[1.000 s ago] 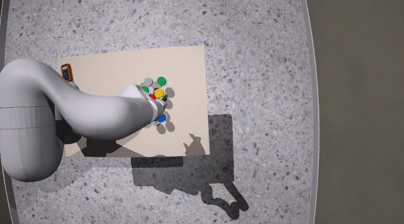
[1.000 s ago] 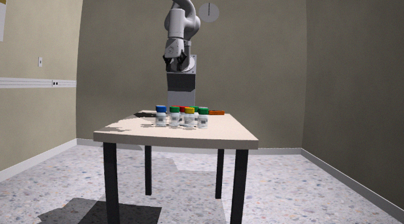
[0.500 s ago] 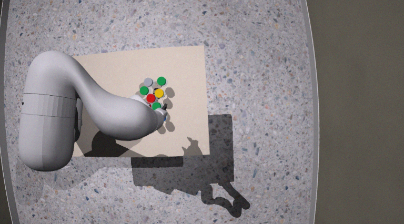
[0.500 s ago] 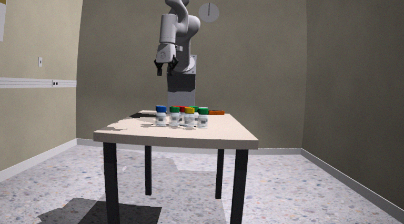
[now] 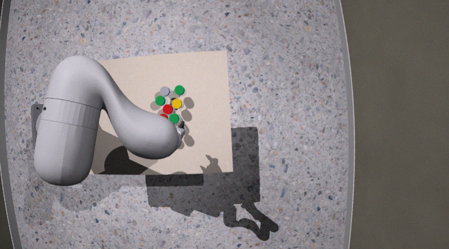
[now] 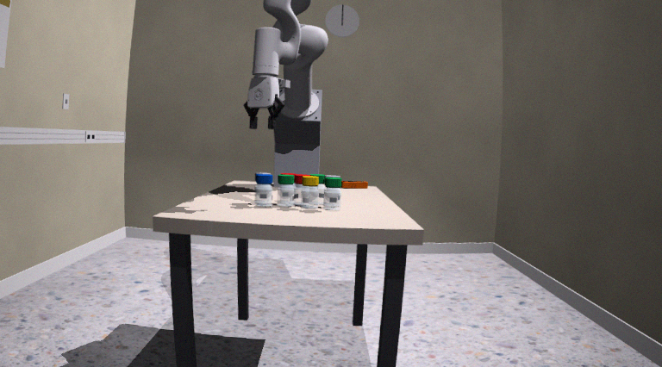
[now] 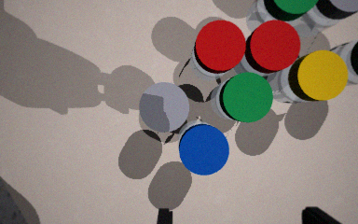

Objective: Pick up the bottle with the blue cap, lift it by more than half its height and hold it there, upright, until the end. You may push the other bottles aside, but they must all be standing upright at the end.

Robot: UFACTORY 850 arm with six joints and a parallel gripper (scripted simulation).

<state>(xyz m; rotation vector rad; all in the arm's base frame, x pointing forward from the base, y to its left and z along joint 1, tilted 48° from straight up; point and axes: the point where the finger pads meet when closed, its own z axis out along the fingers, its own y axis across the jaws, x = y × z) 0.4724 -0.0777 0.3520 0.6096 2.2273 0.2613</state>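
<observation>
The blue-capped bottle is 22 cm below my hand, 2 cm behind it and 1 cm to the left of it. Also, from my hand: yellow-capped bottle (22 cm below, 16 cm to the left, 2 cm behind).
</observation>
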